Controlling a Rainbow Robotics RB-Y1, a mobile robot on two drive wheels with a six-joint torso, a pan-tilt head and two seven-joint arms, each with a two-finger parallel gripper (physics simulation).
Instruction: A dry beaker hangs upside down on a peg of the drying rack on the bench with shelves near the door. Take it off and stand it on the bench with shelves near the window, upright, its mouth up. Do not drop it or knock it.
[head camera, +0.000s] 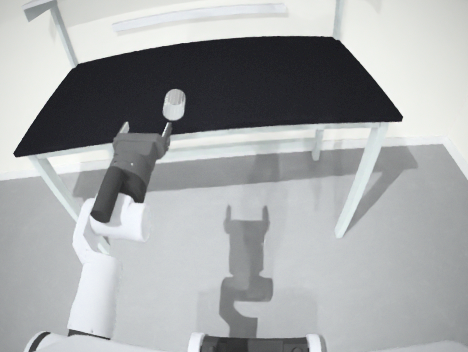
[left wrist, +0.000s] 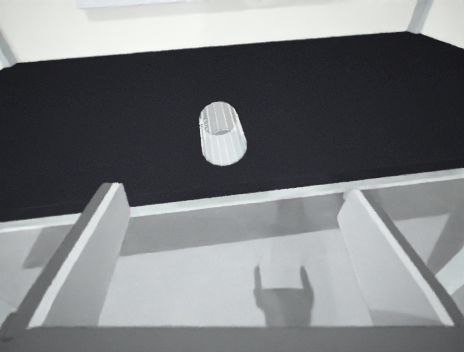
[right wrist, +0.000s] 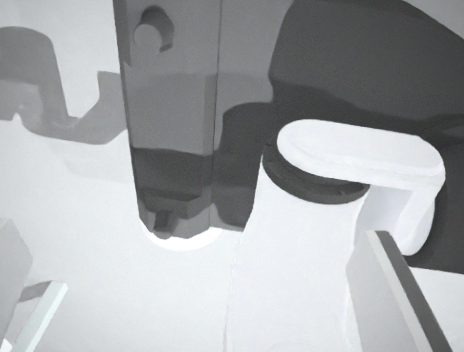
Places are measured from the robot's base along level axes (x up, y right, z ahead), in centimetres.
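Where they show: left gripper, between the fingertips: (head camera: 147, 125) (left wrist: 237, 200); right gripper, between the fingertips: (right wrist: 187, 246).
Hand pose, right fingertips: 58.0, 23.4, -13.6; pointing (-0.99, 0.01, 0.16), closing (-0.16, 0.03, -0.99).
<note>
After its pixels a point has its place, as x, y, z.
A clear ribbed beaker (head camera: 174, 104) @[97.8, -26.7, 61.9] (left wrist: 223, 145) @[95.4, -27.7, 61.7] stands on the black top of a bench (head camera: 260, 85) @[91.4, 0.7, 82.7] (left wrist: 325, 105) @[91.4, -5.8, 81.5], near its front edge. It looks upright, and its mouth appears to face up. My left gripper (head camera: 147, 125) @[109.3, -25.7, 37.2] (left wrist: 237, 200) @[109.3, -25.7, 37.2] is open and empty. Its fingertips are at the bench's front edge in the picture, apart from the beaker and on the near side of it. My right gripper (right wrist: 187, 246) @[58.0, 23.4, -13.6] is open, with its fingers wide apart and nothing between them. The drying rack does not show in these views.
Pale posts (head camera: 64, 37) @[110.9, -103.0, 120.3] (left wrist: 419, 17) @[96.7, 43.4, 137.8] rise at the back corners of the bench. A long pale strip (head camera: 200, 17) @[106.6, -27.9, 129.6] runs above the bench's back edge. A bench leg (head camera: 361, 180) @[52.4, 47.2, 69.3] stands at the right. Parts of my own body (right wrist: 295, 250) @[42.4, 5.2, -20.2] show in the right wrist view.
</note>
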